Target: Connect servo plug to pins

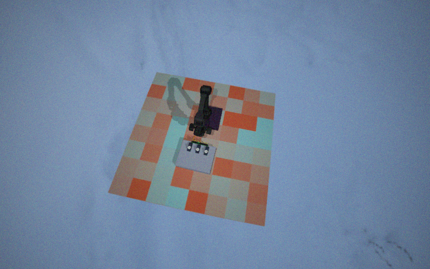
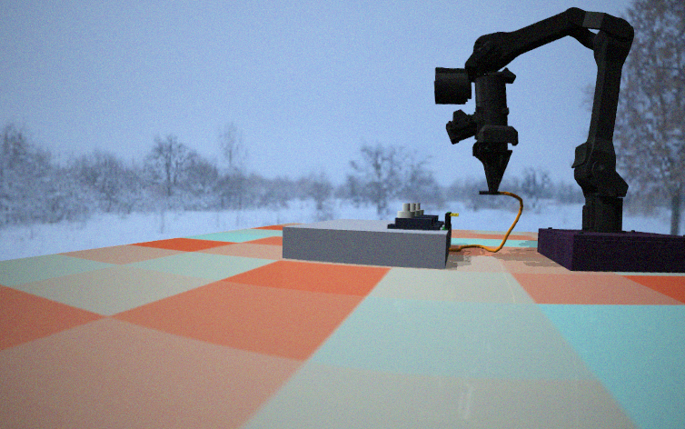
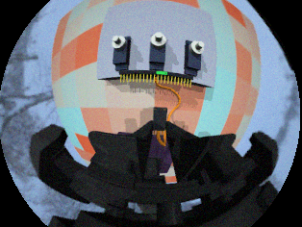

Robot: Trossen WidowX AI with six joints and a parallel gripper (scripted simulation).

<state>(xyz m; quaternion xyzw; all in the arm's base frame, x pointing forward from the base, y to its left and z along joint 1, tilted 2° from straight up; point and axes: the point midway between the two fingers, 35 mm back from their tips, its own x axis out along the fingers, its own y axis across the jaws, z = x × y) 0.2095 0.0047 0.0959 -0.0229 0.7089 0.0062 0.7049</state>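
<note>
The green band is 8 cm ahead of my gripper tip and 4 cm below it. Also, from my gripper tip: grey holder: 24 cm ahead, 1 cm to the left, 9 cm below.
</note>
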